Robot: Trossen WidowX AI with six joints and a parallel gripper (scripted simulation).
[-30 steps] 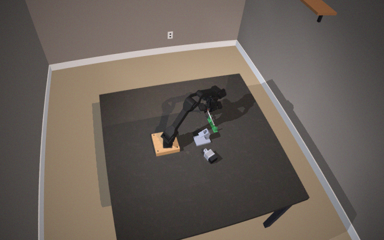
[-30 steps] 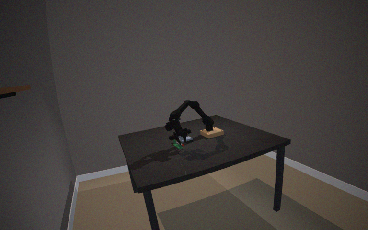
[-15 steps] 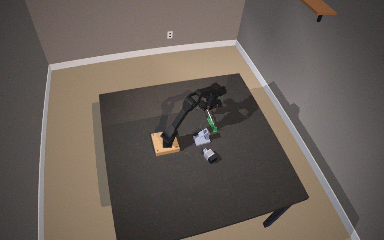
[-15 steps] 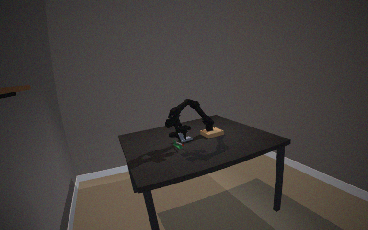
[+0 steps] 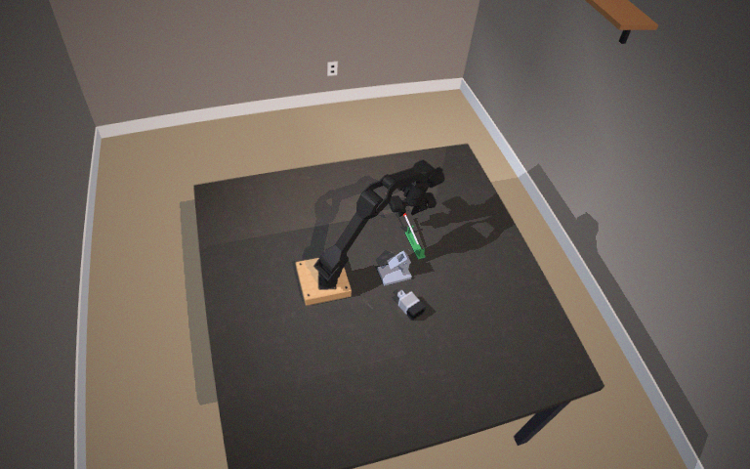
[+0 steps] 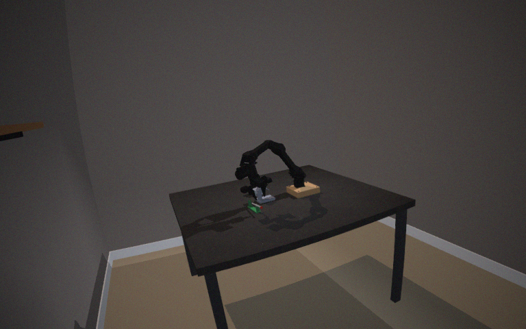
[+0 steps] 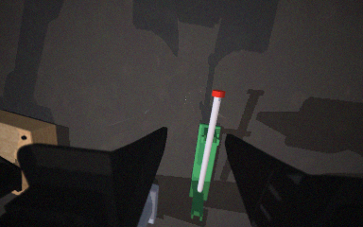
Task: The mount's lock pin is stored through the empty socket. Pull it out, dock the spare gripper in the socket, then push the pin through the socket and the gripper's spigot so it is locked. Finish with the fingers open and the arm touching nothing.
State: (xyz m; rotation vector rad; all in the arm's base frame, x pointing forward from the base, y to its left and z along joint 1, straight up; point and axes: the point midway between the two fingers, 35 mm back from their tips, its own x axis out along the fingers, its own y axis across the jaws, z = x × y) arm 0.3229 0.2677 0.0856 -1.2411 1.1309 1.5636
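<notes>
Right now the green strip is 8 cm to the right of my gripper tip, 7 cm below it and 4 cm ahead of it. Round my gripper tip: grey mount: 21 cm to the right, 5 cm behind, 4 cm below; then spare gripper: 36 cm to the right, 7 cm below, 2 cm behind.
</notes>
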